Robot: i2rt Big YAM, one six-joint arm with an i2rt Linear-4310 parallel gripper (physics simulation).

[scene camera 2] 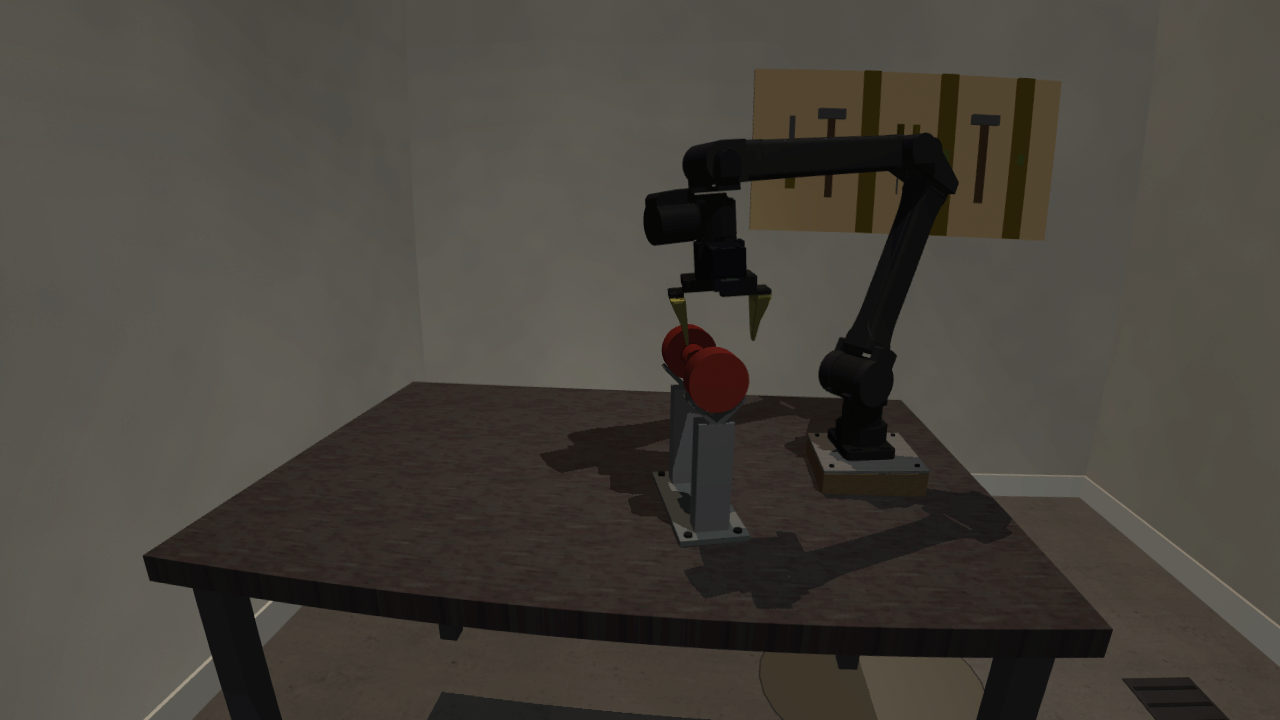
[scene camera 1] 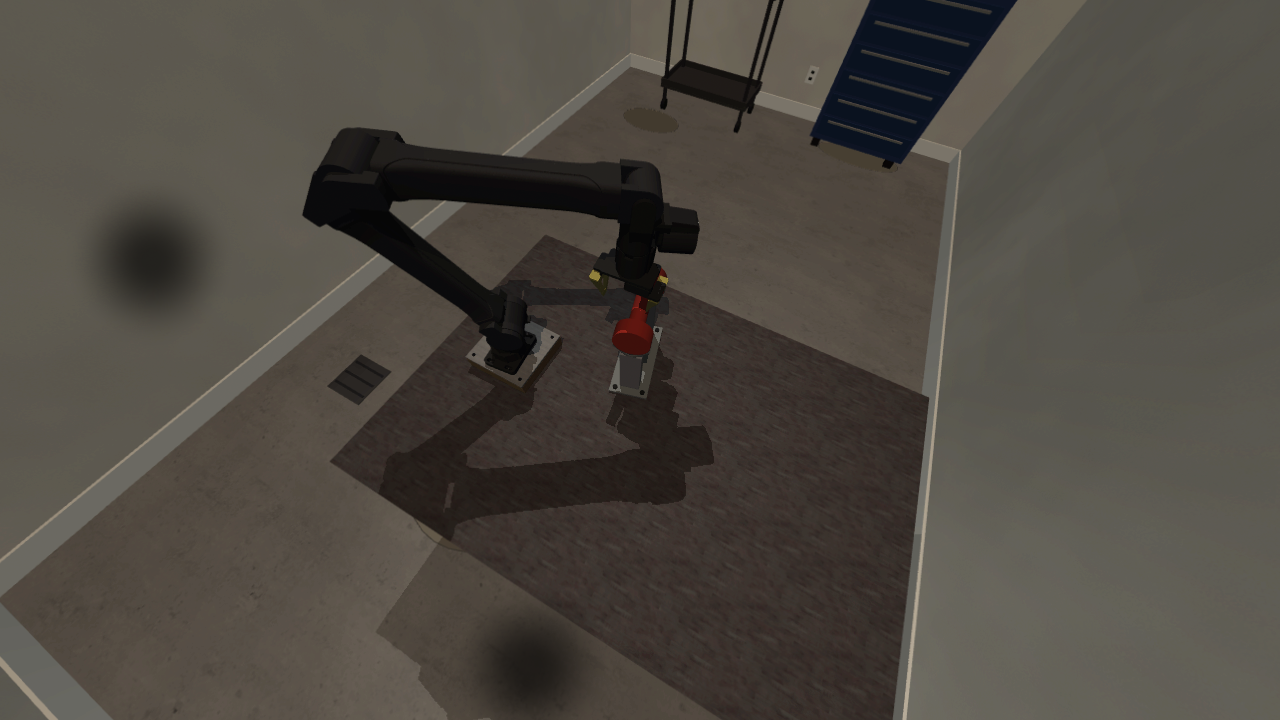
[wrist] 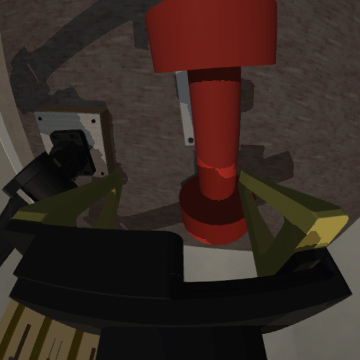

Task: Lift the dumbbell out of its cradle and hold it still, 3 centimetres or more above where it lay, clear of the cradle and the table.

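Pixels of known places: gripper, fingertip midpoint: (scene camera 2: 720, 342) (scene camera 1: 625, 302) (wrist: 179, 177); arm's base, link origin: (scene camera 2: 859, 446) (scene camera 1: 511, 350) (wrist: 74, 151).
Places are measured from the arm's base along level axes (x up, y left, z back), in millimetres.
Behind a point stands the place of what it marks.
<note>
The red dumbbell (scene camera 1: 632, 335) @(z -317, x 217, y 33 mm) (scene camera 2: 716, 380) @(z -290, x 187, y 222 mm) (wrist: 217, 120) @(z -296, x 202, y 152 mm) lies level across the top of the grey two-post cradle (scene camera 1: 630, 371) @(z -315, x 56, y 35 mm) (scene camera 2: 713, 474) @(z -288, x 53, y 219 mm) (wrist: 187, 125) @(z -271, x -36, y 56 mm), which stands on the table (scene camera 1: 760, 501) @(z -696, x -44, y -111 mm) (scene camera 2: 402, 537) @(z -723, x -44, y 236 mm). My gripper (scene camera 1: 628, 297) @(z -272, x 212, y 108 mm) (scene camera 2: 720, 340) @(z -272, x 212, y 108 mm) (wrist: 179, 177) @(z -272, x 212, y 108 mm) is open and empty, pointing down at the dumbbell's far end. In the wrist view the right fingertip is close beside the handle, near the far head, and overlaps that head's edge. The left fingertip is well off on the arm-base side. I cannot tell whether the right finger touches the dumbbell. The far head is mostly hidden in scene camera 1.
The arm's base block (scene camera 1: 546, 353) @(z -84, x -3, y 29 mm) (scene camera 2: 872, 484) @(z -11, x -24, y 100 mm) (wrist: 104, 135) @(z -85, x -15, y 36 mm) stands on the table beside the cradle. A tool board (scene camera 2: 805, 214) hangs on the wall behind the arm. A blue drawer cabinet (scene camera 1: 895, 85) and a dark cart (scene camera 1: 711, 87) stand by a wall.
</note>
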